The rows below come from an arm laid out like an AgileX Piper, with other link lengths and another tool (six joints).
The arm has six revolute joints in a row. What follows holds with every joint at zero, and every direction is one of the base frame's.
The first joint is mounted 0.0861 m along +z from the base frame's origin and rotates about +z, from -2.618 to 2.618 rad.
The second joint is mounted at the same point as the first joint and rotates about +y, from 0 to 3.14 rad.
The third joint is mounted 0.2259 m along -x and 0.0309 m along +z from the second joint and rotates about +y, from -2.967 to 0 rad.
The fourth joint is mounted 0.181 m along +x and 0.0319 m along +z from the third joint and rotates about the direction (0.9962, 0, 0.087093), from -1.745 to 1.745 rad.
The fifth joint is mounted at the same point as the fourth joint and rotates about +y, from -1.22 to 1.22 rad.
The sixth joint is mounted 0.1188 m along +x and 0.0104 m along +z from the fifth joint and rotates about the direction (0.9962, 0, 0.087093), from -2.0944 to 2.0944 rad.
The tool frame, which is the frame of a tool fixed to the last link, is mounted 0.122 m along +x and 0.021 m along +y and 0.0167 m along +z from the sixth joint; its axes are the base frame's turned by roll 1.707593, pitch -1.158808 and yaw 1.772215 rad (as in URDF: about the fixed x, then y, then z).
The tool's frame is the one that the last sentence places.
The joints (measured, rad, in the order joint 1, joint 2, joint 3, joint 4, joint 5, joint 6), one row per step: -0.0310 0.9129 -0.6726 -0.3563 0.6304 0.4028; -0.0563 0.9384 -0.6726 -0.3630 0.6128 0.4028; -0.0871 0.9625 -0.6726 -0.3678 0.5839 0.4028; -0.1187 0.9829 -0.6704 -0.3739 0.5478 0.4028; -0.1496 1.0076 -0.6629 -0.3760 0.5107 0.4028; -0.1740 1.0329 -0.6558 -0.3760 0.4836 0.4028; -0.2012 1.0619 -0.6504 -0.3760 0.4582 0.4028; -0.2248 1.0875 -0.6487 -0.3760 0.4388 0.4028; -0.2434 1.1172 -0.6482 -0.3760 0.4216 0.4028; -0.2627 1.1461 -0.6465 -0.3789 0.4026 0.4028
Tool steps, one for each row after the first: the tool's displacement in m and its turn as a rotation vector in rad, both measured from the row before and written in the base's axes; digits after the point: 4 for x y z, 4 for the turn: 0.0025 -0.0061 -0.0033 -0.0052 0.0093 -0.0181; 0.0038 -0.0067 -0.0012 -0.0030 -0.0027 -0.0198; 0.0042 -0.0067 0.0001 -0.0043 -0.0107 -0.0175; 0.0033 -0.0061 -0.0031 0.0009 -0.0025 -0.0172; 0.0020 -0.0048 -0.0049 0.0038 0.0067 -0.0148; 0.0016 -0.0058 -0.0057 0.0048 0.0101 -0.0183; 0.0013 -0.0054 -0.0045 0.0043 0.0085 -0.0169; 0.0014 -0.0042 -0.0057 0.0055 0.0133 -0.0127; 0.0011 -0.0046 -0.0057 0.0033 0.0125 -0.0117
